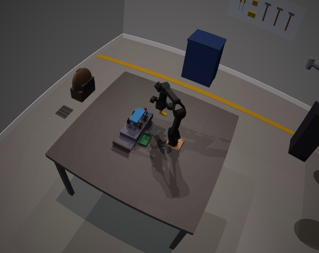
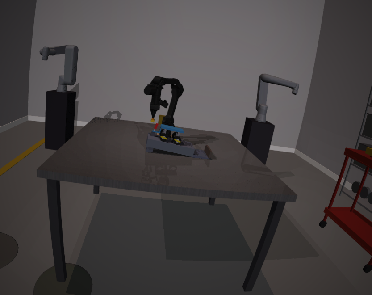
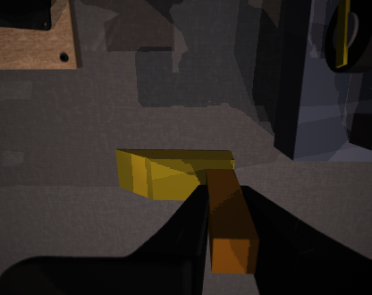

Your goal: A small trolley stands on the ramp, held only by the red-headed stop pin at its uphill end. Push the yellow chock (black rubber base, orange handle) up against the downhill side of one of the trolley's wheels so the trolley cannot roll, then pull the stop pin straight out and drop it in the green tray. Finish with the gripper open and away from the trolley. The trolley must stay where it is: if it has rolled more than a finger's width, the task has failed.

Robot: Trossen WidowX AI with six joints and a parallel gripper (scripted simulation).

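The red-headed stop pin is 120 mm ahead of my gripper tip, 50 mm below it and 30 mm to the left of it. Round my gripper tip: grey ramp 140 mm to the left, 130 mm below, 130 mm ahead; blue trolley 130 mm to the left, 130 mm ahead, 60 mm below; yellow chock 20 mm behind, 10 mm below.
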